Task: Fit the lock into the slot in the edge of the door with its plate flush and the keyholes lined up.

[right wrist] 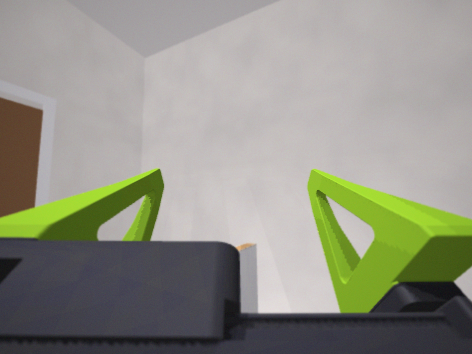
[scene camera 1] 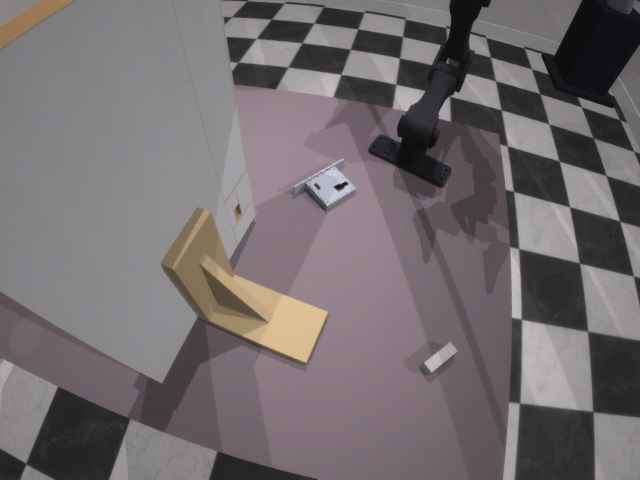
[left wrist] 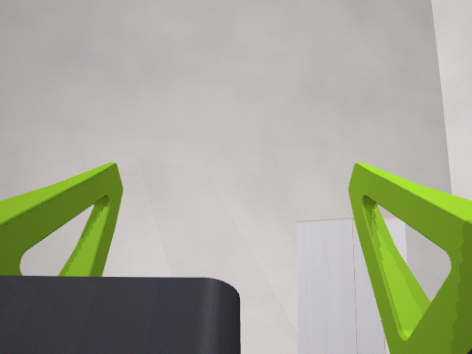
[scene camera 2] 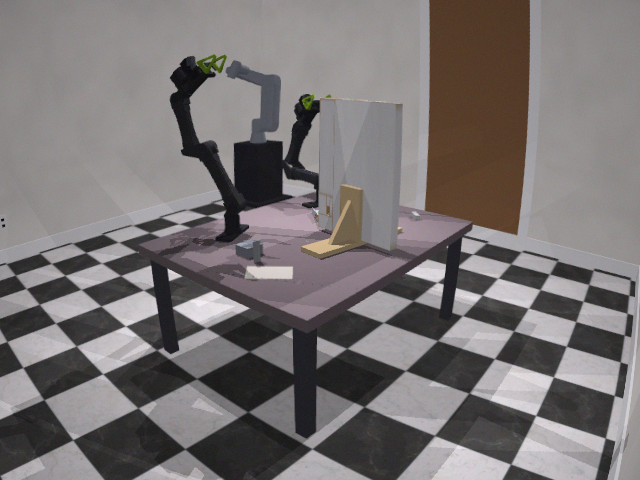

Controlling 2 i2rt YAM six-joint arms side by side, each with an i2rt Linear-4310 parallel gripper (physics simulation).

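Seen in the pictures: left gripper, between the fingertips: [left wrist: 235, 175] [scene camera 2: 322, 95]; right gripper, between the fingertips: [right wrist: 235, 177] [scene camera 2: 220, 55]; left arm's base, origin of its link: [scene camera 1: 409, 160]; right arm's base, origin of its link: [scene camera 2: 232, 233].
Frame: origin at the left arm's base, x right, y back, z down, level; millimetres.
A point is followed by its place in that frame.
The pale grey lock [scene camera 1: 330, 188] @(z -18, x 107, y -195 mm) lies flat on the table [scene camera 1: 361, 289] @(z 0, x -60, y -357 mm) [scene camera 2: 289, 304] @(z 0, x 661, y -870 mm), its long thin plate standing along one side. Part of it shows past the door in scene camera 2. The tall light-grey door [scene camera 1: 103, 155] @(z -413, x 158, y -558 mm) [scene camera 2: 369, 155] @(z -347, x 191, y -602 mm) [left wrist: 325, 290] @(z -404, x 162, y -534 mm) [right wrist: 249, 285] @(z -412, x 181, y -656 mm) stands upright. Low near its edge is a small brown-lined opening [scene camera 1: 238, 210] @(z -86, x 196, y -381 mm) [scene camera 2: 327, 209] @(z -98, x 224, y -387 mm); whether it is the slot is unclear. My left gripper [scene camera 2: 318, 98] @(z -548, x 1, y 15 mm) [left wrist: 235, 175] @(z -548, x 1, y 15 mm) is open and empty, high above the table. My right gripper [scene camera 2: 212, 63] @(z -737, x 593, y -172 mm) [right wrist: 235, 177] @(z -737, x 593, y -172 mm) is also open, empty and raised high.
Wooden brackets [scene camera 1: 299, 330] @(z -18, x -10, y -490 mm) [scene camera 2: 317, 249] @(z -18, x 384, y -572 mm) brace the door. A blue-grey block with an upright plate [scene camera 2: 249, 250] @(z -28, x 610, y -486 mm) lies near a cream card [scene camera 2: 268, 272] @(z -1, x 610, y -636 mm). A small white block [scene camera 1: 439, 358] @(z -22, x -246, y -410 mm) [scene camera 2: 415, 215] @(z -18, x -233, y -421 mm) lies apart. A grey arm [scene camera 2: 269, 103] stands on a black pedestal [scene camera 2: 258, 173] behind.
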